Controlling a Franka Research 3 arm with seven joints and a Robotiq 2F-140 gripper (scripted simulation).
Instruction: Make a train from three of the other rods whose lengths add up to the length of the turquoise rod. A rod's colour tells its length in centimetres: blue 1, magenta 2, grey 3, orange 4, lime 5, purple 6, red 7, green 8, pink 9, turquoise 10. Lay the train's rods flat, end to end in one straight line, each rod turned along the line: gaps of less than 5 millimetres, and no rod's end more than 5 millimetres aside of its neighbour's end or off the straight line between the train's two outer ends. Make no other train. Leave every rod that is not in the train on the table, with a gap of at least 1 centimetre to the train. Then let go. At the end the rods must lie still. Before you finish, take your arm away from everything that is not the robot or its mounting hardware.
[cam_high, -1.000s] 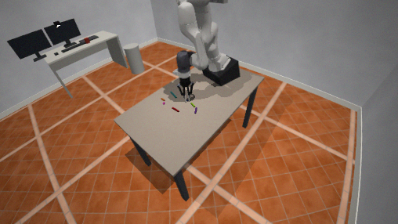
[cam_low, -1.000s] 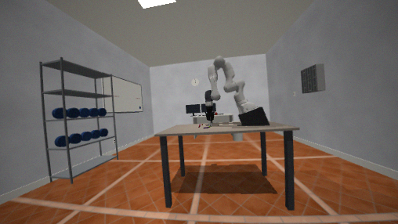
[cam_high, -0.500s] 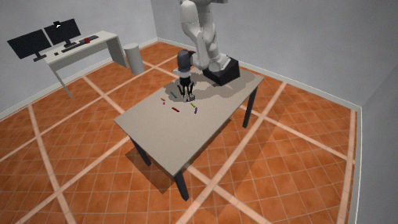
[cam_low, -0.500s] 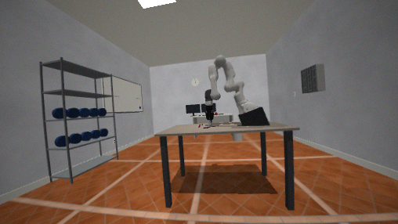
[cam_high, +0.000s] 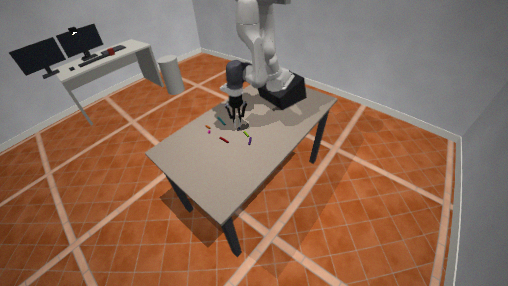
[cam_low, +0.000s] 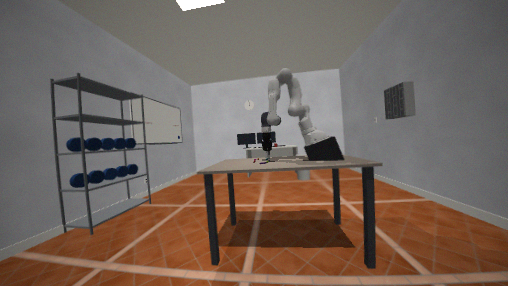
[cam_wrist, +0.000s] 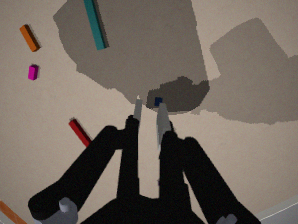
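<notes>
Now: hand 6 cm above the small blue rod and 1 cm past it. The rest, counted from my hand: purple rod: 13 cm to the left, 6 cm below, 2 cm ahead; lime rod: 7 cm to the left, 6 cm below, 1 cm behind; red rod: 12 cm ahead, 6 cm below, 1 cm to the left.
</notes>
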